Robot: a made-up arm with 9 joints. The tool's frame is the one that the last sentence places.
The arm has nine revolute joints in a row. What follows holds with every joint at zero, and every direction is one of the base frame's. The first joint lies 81.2 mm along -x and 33.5 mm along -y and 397.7 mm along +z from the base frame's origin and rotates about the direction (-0.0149, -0.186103, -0.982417), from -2.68 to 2.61 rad. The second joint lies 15.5 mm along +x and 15.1 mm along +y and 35.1 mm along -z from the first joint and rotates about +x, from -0.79 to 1.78 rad. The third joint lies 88.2 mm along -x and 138.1 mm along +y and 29.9 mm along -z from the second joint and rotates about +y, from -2.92 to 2.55 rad. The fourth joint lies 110 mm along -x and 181.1 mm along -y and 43.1 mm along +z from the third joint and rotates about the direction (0.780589, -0.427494, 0.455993), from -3.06 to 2.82 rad. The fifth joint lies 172 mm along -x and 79.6 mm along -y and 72.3 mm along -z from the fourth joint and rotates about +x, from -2.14 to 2.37 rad. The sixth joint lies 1.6 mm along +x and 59.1 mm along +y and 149.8 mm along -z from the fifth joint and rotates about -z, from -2.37 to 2.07 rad. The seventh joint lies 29.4 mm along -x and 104.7 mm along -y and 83.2 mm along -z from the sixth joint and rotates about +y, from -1.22 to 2.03 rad. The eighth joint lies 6.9 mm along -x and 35.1 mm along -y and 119 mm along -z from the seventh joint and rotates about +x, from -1.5 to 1.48 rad. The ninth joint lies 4.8 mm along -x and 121.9 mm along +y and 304.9 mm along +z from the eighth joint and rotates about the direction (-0.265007, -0.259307, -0.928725), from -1.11 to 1.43 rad. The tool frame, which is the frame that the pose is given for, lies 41.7 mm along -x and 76.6 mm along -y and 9.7 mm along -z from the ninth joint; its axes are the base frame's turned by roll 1.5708, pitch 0 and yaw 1.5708 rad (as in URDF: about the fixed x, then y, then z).
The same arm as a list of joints. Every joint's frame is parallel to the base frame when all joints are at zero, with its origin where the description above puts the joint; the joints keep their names.
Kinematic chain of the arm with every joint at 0, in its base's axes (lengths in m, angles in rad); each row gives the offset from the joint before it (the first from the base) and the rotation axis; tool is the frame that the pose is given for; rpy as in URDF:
joint 1: xyz -0.0812 -0.0335 0.3977 axis -0.0149 -0.186103 -0.982417
joint 2: xyz 0.0155 0.0151 -0.0351 axis +x
joint 3: xyz -0.0882 0.1381 -0.0299 axis +y
joint 4: xyz -0.1100 -0.1811 0.0431 axis 0.780589 -0.427494 0.455993
joint 5: xyz -0.1720 -0.0796 -0.0723 axis +x
joint 6: xyz 0.0016 0.0591 -0.1498 axis -z
joint 7: xyz -0.0294 -0.1047 -0.0832 axis +y
joint 8: xyz -0.0069 -0.0351 -0.1190 axis +x
joint 9: xyz -0.0048 0.1219 0.3049 axis -0.265007 -0.259307 -0.928725
tool: xyz -0.0417 -0.0766 -0.0097 rpy 1.5708 0.0000 1.5708
Joint limits (rad, base to tool): -2.6800..2.6100 -0.7900..1.7800 -2.9200..2.5500 -3.0600..2.8200 -2.1400..2.3700 -2.3700..2.0700 -1.2200..2.0300 -1.5000..1.4800 -1.1100..1.4300

